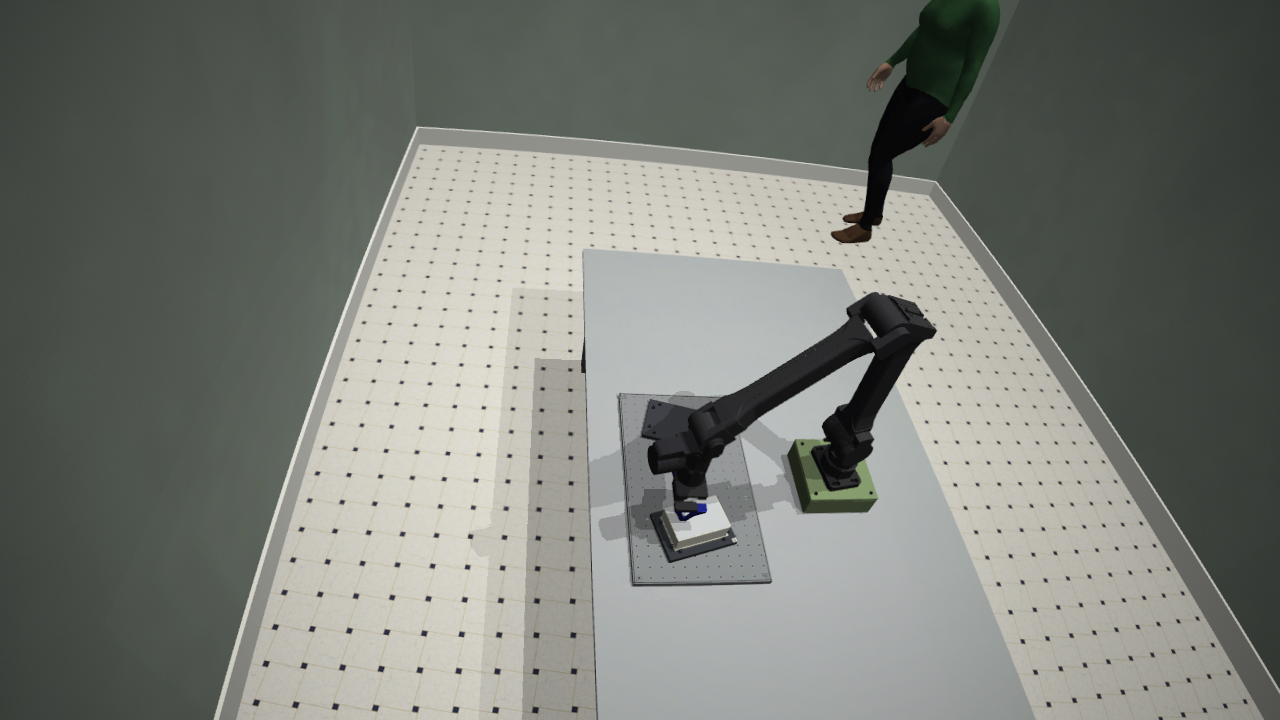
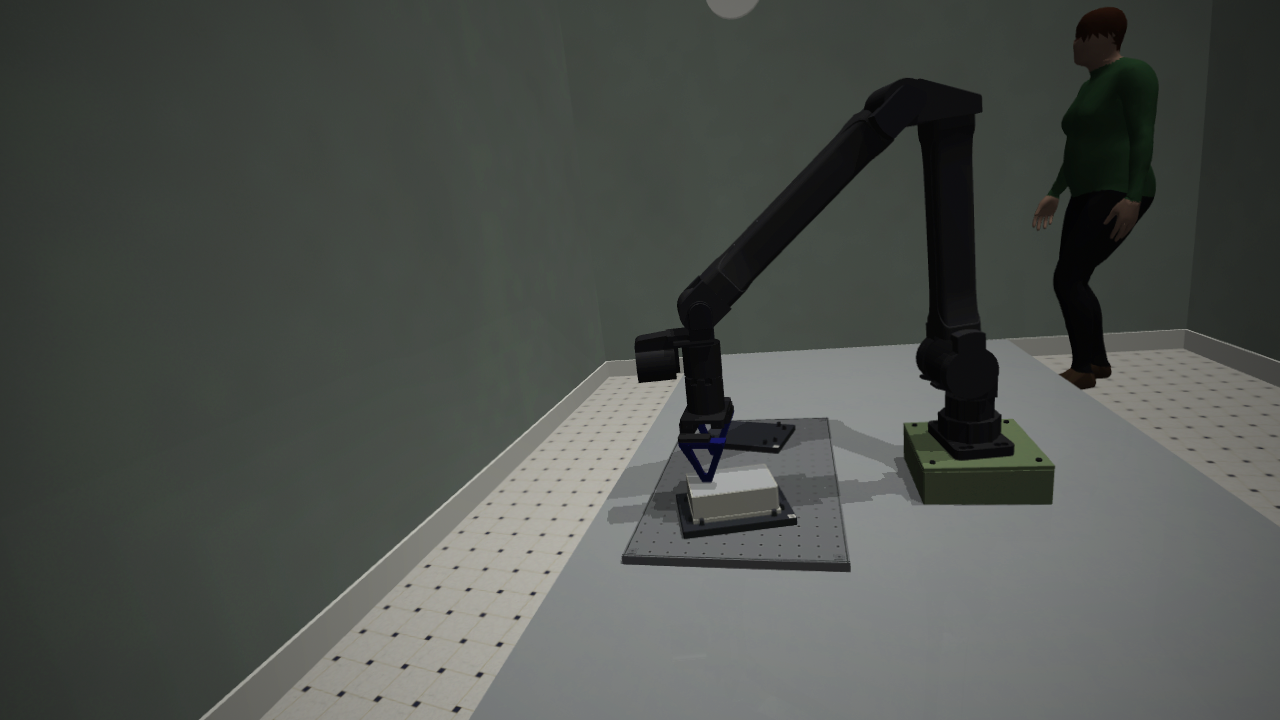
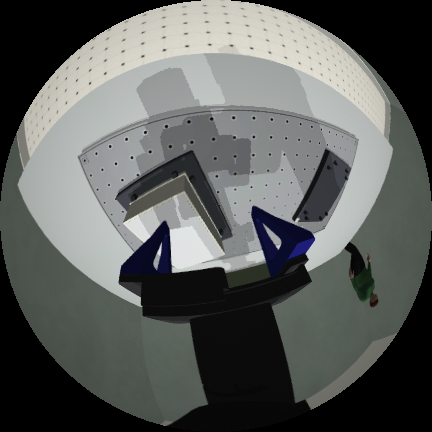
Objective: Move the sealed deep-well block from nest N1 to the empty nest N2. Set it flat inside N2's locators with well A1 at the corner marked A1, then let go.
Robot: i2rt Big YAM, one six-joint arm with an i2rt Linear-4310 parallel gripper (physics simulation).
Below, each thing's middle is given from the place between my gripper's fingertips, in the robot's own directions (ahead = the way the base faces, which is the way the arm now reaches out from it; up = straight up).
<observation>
The white deep-well block (image 2: 749, 491) lies 30 mm behind my hand, 50 mm to the left of it and 20 mm below it. Also, from my hand: dark nest plate (image 2: 748, 436) 70 mm behind, 240 mm to the right, 40 mm below.
</observation>
